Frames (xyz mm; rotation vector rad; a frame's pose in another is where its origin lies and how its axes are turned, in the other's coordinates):
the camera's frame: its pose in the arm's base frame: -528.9 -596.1 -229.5 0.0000 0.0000 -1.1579
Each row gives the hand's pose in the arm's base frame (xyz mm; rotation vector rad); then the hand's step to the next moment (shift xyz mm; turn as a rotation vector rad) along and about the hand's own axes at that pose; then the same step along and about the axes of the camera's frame.
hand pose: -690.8 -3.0 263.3 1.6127 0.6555 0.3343
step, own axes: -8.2 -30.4 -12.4 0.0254 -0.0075 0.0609
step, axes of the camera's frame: -13.9 -16.0 -26.4 0.0524 0.0350 -0.0209
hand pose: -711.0 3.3 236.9 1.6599 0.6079 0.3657
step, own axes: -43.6 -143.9 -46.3 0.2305 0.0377 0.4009
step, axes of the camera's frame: -58.6 -70.0 -128.1 0.3459 0.3037 -0.0585
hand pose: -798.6 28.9 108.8 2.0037 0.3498 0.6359
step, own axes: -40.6 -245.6 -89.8 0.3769 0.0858 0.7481
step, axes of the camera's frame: -183.7 -7.3 -190.4 0.6586 0.5128 -0.1113
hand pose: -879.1 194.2 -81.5 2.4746 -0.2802 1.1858
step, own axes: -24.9 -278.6 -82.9 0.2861 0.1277 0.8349
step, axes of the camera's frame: -255.9 133.6 -42.1 0.7217 0.4748 -0.2213
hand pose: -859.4 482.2 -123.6 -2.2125 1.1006 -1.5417
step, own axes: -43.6 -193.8 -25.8 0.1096 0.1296 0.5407
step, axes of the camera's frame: -132.8 120.0 89.9 0.4361 0.2847 -0.2235
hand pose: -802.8 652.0 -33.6 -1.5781 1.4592 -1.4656
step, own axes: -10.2 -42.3 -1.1 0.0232 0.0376 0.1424
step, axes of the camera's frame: -13.4 22.5 34.8 0.1108 0.0765 -0.0639
